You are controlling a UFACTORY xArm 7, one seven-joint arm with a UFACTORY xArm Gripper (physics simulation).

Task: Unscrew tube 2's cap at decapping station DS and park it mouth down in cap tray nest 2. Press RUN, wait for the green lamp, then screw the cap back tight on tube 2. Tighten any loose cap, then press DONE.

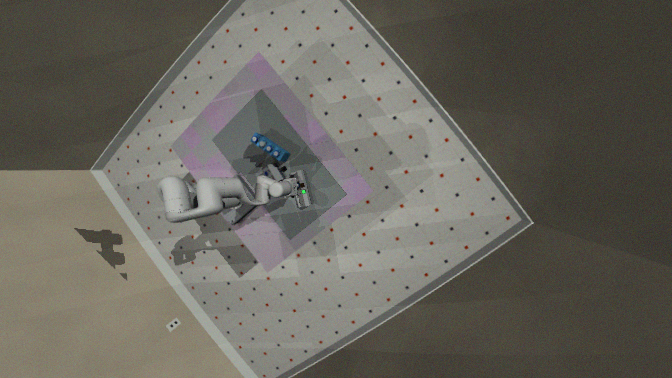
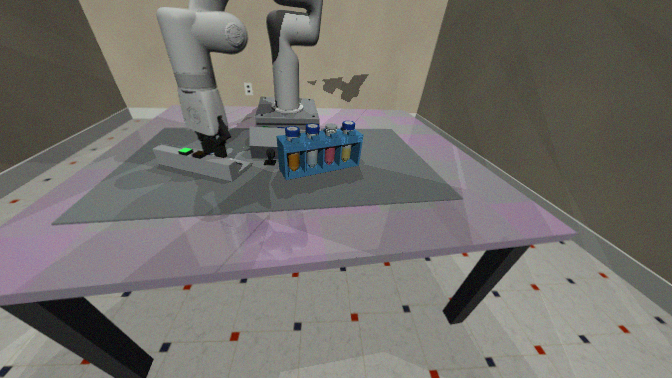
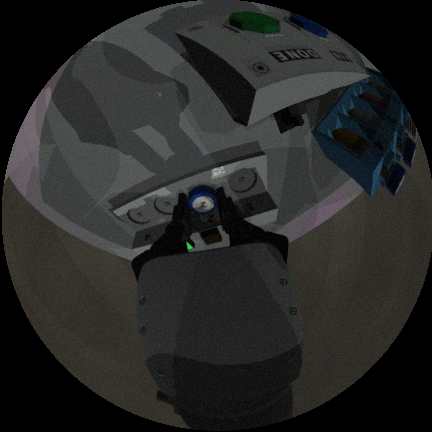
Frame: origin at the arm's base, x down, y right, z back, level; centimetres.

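Where they show: gripper, between the fingertips: [image 1: 296,185] [image 2: 216,156] [image 3: 202,199]; arm's base, origin of its link: [image 1: 235,199] [image 2: 287,108].
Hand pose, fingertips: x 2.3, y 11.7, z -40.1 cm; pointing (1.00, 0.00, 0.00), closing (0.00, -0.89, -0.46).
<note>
Each offset is from my fingertips to the centre of the thing. "*": to the spot under its first point. Level surfaces: height alone.
My gripper [image 1: 299,185] [image 2: 215,154] [image 3: 202,199] is shut on a blue cap with a white top marked 2 @(dz -0.2, dx +0.1, dy +0.1 cm) [image 3: 203,203]. It holds it at nest 2 of the grey cap tray @(dz -0.8, dx -0.2, dy +2.9 cm) [image 2: 195,164] [image 3: 263,167]; whether the cap touches the nest is hidden. Ring-shaped nests show on both sides. The blue rack @(dz +2.3, dx -2.7, dy -27.6 cm) [image 1: 285,154] [image 2: 287,172] [image 3: 345,162] holds upright tubes. The tube with red liquid @(dz +3.5, dx -3.7, dy -29.9 cm) [image 2: 330,154] has no blue cap; its neighbours wear blue caps. A green lamp @(dz -3.0, dx -2.8, dy +5.5 cm) [image 1: 303,191] [image 2: 185,150] [image 3: 189,246] is lit on the unit by the tray.
A grey console @(dz +9.6, dx -1.7, dy -12.9 cm) [image 2: 264,143] [image 3: 215,55] with a green button [image 3: 255,22], a blue button [image 3: 309,25] and DONE lettering stands near the rack. A small black fixture @(* dz +2.7, dx +0.7, dy -13.5 cm) [image 2: 270,157] [image 3: 289,120] sits between console and rack. The grey mat @(dx +2.5 cm) [image 2: 400,185] lies on the table.
</note>
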